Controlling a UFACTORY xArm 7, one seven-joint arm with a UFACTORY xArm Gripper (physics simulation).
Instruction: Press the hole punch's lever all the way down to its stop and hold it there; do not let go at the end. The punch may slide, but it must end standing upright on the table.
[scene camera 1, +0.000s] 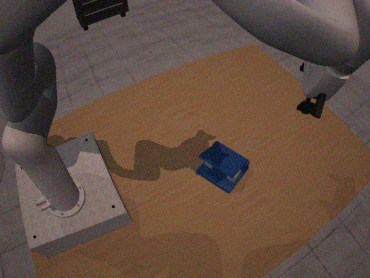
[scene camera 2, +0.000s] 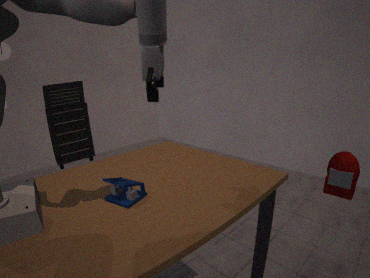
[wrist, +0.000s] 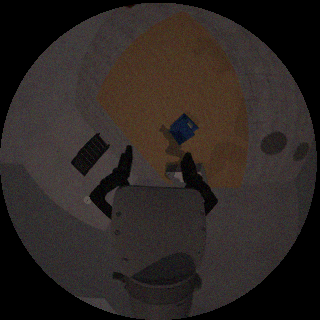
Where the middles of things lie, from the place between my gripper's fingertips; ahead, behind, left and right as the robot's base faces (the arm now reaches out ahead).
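Lever (scene camera 1: 226, 160): 10 cm behind my hand, 11 cm to the left of it, 29 cm below it. Blue hole punch (scene camera 1: 212, 174): 31 cm below my hand, 11 cm to the left of it, 10 cm behind it.
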